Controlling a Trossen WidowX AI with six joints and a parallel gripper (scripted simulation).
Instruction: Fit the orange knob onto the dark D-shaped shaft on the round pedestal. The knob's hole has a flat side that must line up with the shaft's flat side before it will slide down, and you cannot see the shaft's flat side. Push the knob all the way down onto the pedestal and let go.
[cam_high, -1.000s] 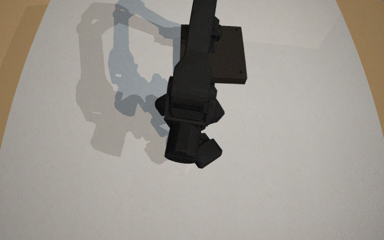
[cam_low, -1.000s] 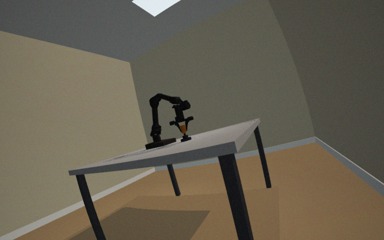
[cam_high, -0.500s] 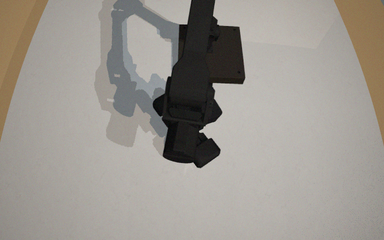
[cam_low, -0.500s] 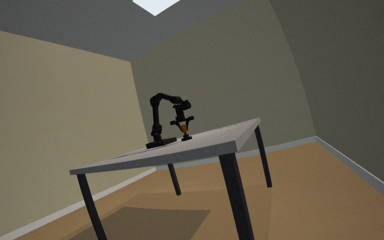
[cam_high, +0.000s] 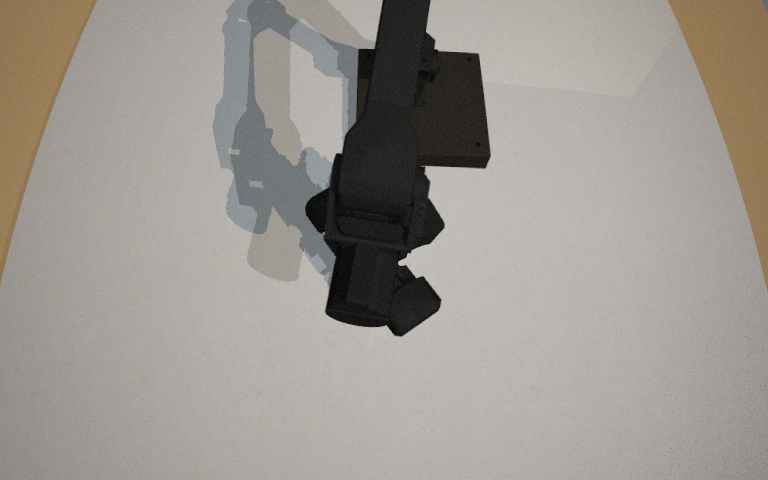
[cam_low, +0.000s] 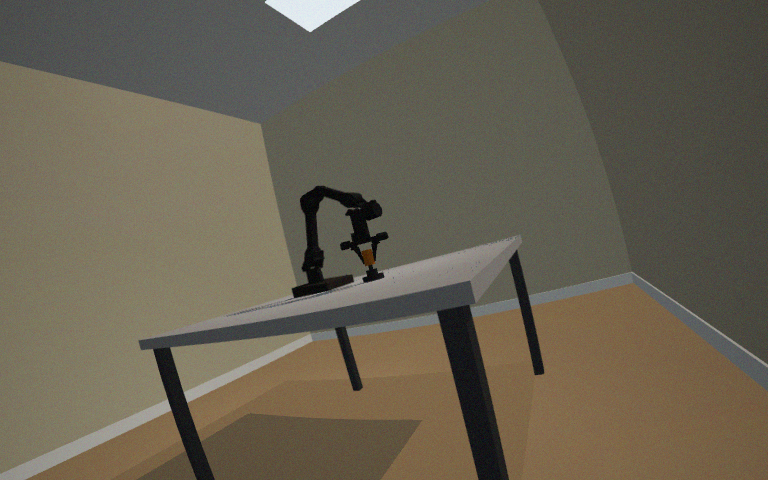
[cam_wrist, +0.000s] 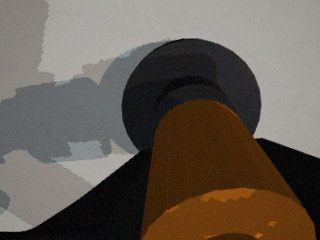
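Right now the orange knob is 20 mm above my gripper tip. The rest, counted from my gripper tip: round dark pedestal: 40 mm below.
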